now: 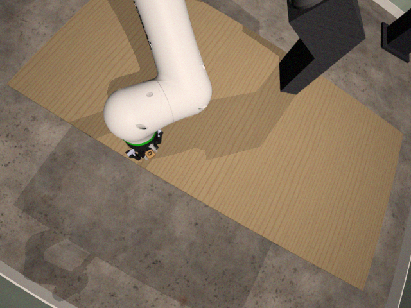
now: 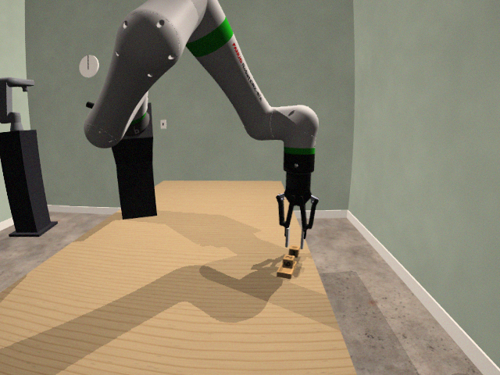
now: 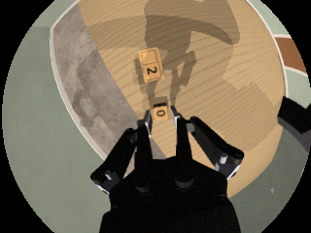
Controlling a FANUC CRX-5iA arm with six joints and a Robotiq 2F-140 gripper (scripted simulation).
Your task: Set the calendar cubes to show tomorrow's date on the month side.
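My hand is 90 mm to the left of the wooden tray, 60 mm above it and 50 mm past it.
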